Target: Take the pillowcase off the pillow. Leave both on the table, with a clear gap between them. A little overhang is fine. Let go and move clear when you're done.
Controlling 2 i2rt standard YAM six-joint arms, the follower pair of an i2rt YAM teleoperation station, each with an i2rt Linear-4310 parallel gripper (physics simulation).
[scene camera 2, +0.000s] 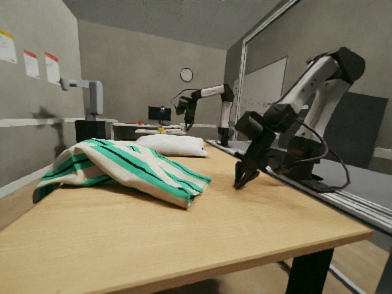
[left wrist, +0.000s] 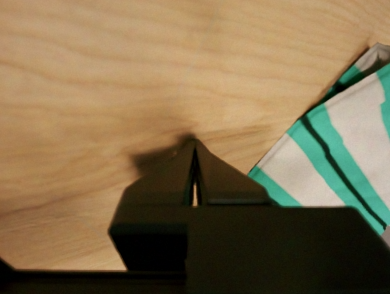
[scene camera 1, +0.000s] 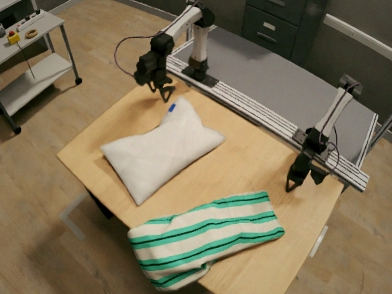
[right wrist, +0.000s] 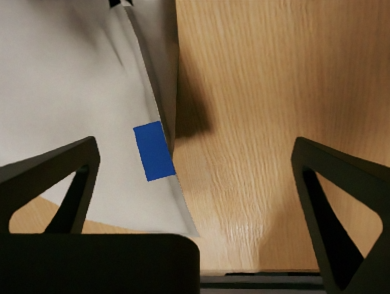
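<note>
The white pillow [scene camera 1: 165, 145] [scene camera 2: 172, 145] [right wrist: 65, 100] lies bare on the table, with a blue tag [scene camera 1: 172, 107] [right wrist: 154, 151] near one corner. The striped green and cream pillowcase [scene camera 1: 210, 230] [scene camera 2: 120, 165] [left wrist: 350, 125] lies apart from it, a strip of table between them; its far end hangs over the table edge. My left gripper [scene camera 1: 288, 189] [scene camera 2: 239, 185] [left wrist: 195, 147] is shut and empty, low over the table beside the pillowcase's end, not touching it. My right gripper [scene camera 1: 160, 95] [scene camera 2: 188, 129] [right wrist: 195, 147] is open and empty above the pillow's tagged corner.
The wooden table [scene camera 1: 320, 210] [scene camera 2: 225, 240] carries both items. The metal mounting rail [scene camera 1: 245, 111] runs along its arm side. A small cart [scene camera 1: 37, 85] stands on the floor at the upper left of scene camera 1.
</note>
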